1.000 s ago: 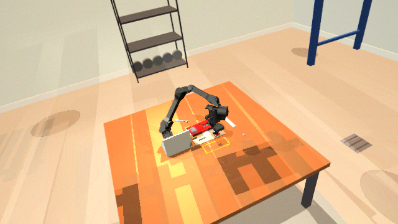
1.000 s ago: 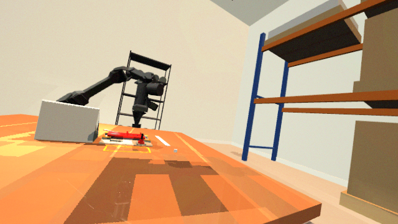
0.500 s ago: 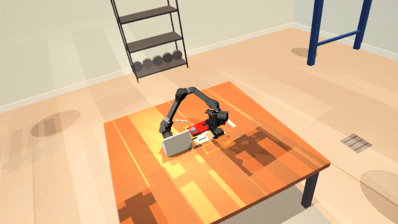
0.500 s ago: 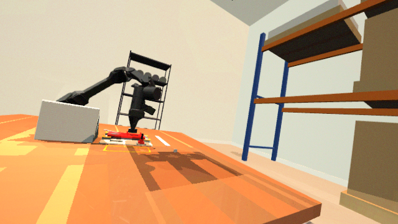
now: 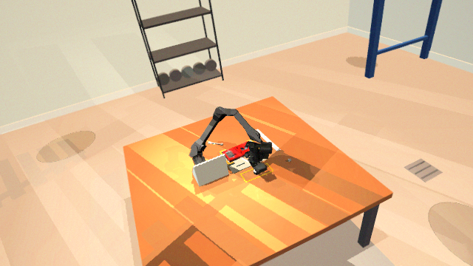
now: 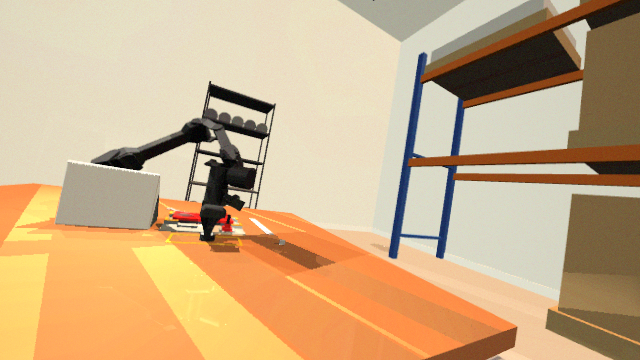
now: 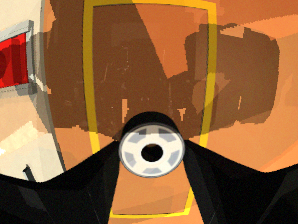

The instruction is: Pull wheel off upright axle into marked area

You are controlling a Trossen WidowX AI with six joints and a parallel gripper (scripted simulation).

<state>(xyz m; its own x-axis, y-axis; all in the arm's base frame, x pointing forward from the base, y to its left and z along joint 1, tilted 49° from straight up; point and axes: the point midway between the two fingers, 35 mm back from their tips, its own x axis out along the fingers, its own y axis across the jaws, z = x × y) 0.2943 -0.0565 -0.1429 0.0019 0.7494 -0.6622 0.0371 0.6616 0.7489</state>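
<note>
My gripper tip is now right at the black wheel. The rest, counted from my gripper tip: white cube: 22 cm ahead, 2 cm to the right; white strip: 25 cm to the left, 22 cm ahead, 1 cm below.
</note>
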